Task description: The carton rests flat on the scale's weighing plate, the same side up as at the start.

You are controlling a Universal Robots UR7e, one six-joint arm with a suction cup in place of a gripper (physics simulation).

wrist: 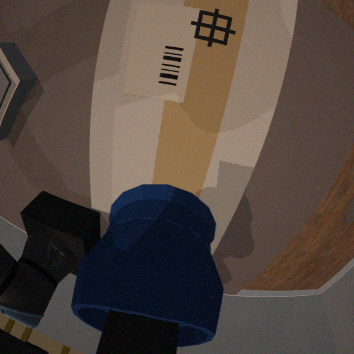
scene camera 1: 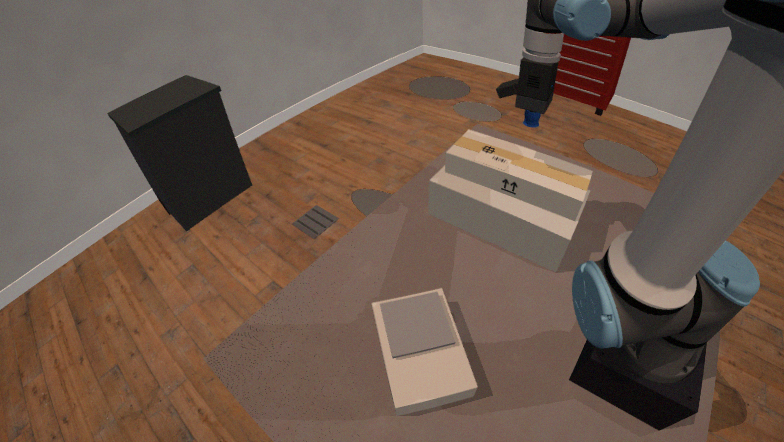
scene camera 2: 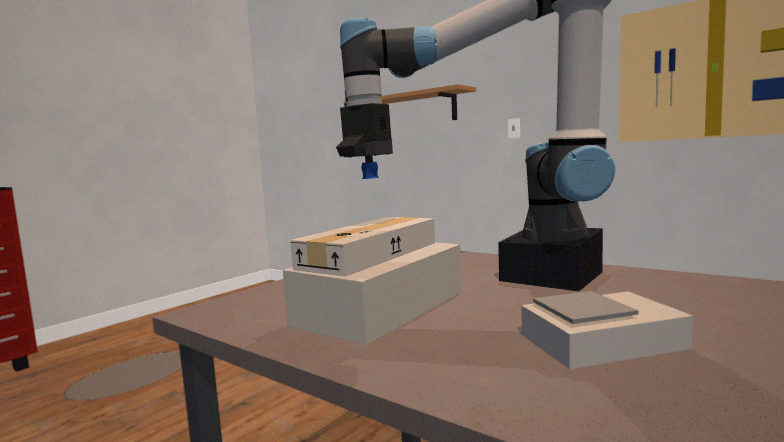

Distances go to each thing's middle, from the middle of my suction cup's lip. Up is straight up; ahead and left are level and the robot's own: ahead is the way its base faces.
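Scale point(scene camera 2: 582, 329): 260 mm below my suction cup and 460 mm to the left of it. Large pale block point(scene camera 1: 541, 236): 230 mm below the suction cup, 20 mm to the left of it and 10 mm ahead of it. Long white carton point(scene camera 1: 547, 182): 150 mm below the suction cup and 10 mm ahead of it.
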